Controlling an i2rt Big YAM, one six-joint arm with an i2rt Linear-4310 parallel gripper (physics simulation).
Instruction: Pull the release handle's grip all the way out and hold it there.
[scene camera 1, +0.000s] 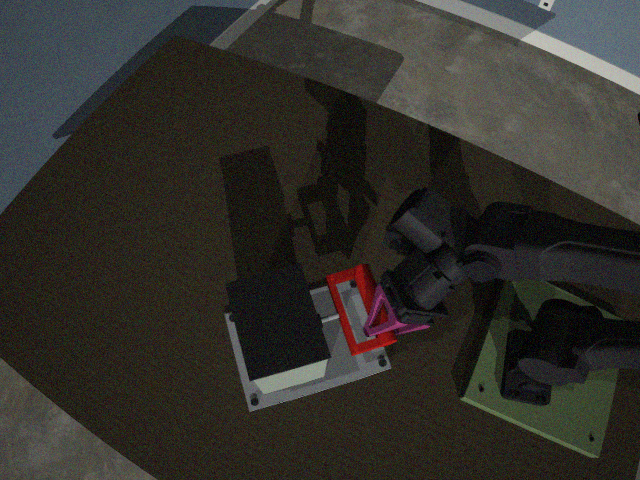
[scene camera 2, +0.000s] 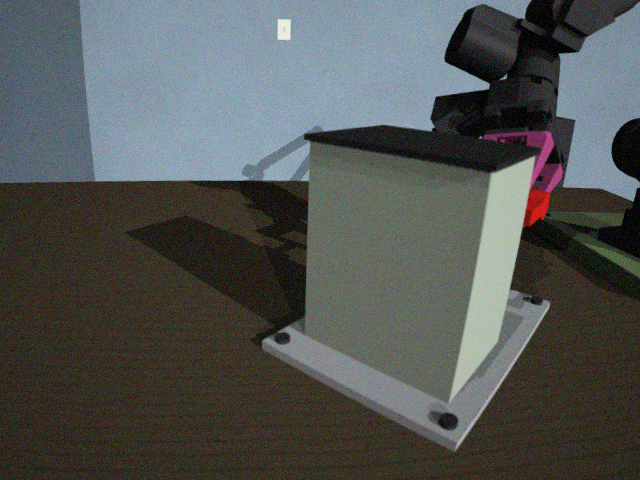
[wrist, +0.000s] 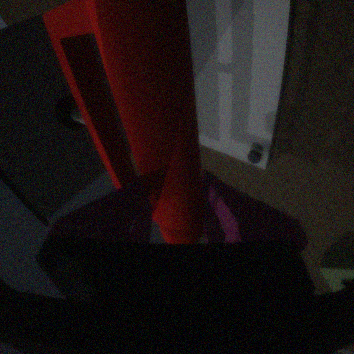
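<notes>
The release handle's red grip (scene camera 1: 364, 281) (scene camera 2: 537, 207) (wrist: 145, 75) is a rectangular loop standing out from the side of a pale box with a black top (scene camera 1: 279, 325) (scene camera 2: 387, 258). A gap shows between grip and box in scene camera 1; how far out it is pulled is hard to tell. My gripper (scene camera 1: 383, 326) (scene camera 2: 543, 187) (wrist: 176, 177), with magenta fingers, is shut on the grip's outer bar, one finger on each side in the wrist view. In scene camera 2 the box hides part of the fingers and most of the grip.
The box stands on a light grey base plate (scene camera 1: 330, 383) (scene camera 2: 361, 377) (wrist: 267, 50) with dark bolts at its corners. A green plate (scene camera 1: 542, 423) (scene camera 2: 620, 254) bearing the arm's base lies to the right. A dark wooden table top (scene camera 1: 129, 258) (scene camera 2: 155, 361) lies around them.
</notes>
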